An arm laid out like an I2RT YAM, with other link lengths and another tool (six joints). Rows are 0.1 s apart.
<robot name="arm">
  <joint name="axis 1" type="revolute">
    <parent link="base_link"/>
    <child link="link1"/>
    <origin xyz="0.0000 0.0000 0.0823"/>
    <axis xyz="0 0 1"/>
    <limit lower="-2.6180" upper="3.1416"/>
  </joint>
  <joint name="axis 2" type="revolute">
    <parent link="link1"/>
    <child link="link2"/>
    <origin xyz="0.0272 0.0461 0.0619"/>
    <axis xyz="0 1 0"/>
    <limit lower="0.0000" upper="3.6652"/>
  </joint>
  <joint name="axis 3" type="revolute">
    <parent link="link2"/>
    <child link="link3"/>
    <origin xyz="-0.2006 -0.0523 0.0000"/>
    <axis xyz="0 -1 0"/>
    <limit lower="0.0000" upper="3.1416"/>
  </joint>
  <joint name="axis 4" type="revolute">
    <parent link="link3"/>
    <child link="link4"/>
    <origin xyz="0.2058 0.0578 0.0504"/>
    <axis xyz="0 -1 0"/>
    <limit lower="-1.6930" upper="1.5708"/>
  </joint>
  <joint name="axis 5" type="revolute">
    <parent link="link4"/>
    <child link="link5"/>
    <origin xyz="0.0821 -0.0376 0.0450"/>
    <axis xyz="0 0 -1"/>
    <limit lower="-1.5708" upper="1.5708"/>
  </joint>
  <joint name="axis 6" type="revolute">
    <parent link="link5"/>
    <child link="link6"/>
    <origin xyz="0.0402 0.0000 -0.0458"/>
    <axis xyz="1 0 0"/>
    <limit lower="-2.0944" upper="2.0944"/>
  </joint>
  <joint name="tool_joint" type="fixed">
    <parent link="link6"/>
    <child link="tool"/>
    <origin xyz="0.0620 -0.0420 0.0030" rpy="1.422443 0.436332 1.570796"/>
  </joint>
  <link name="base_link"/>
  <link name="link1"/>
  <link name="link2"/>
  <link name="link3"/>
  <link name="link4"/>
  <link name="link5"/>
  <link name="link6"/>
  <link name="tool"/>
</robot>
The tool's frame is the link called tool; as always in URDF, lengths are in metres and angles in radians.
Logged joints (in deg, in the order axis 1, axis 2, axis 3, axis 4, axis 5, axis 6), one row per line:
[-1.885 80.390 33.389 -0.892 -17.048 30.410]
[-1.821 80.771 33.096 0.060 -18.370 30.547]
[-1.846 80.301 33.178 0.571 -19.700 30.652]
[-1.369 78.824 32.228 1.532 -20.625 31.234]
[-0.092 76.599 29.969 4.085 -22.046 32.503]
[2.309 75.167 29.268 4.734 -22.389 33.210]
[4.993 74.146 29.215 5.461 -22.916 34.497]
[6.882 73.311 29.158 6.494 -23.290 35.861]
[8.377 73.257 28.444 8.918 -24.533 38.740]
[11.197 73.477 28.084 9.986 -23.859 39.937]
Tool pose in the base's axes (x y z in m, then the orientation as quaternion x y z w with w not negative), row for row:
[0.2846 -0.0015 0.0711 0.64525 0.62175 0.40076 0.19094]
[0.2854 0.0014 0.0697 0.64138 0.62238 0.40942 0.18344]
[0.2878 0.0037 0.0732 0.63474 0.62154 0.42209 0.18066]
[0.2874 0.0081 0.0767 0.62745 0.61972 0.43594 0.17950]
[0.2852 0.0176 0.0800 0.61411 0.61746 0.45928 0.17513]
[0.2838 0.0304 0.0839 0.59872 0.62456 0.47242 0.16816]
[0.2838 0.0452 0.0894 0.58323 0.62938 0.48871 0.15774]
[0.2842 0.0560 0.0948 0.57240 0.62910 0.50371 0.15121]
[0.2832 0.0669 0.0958 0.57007 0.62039 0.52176 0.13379]
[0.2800 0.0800 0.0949 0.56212 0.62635 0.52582 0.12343]
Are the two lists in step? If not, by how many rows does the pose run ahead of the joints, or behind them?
They are in step.
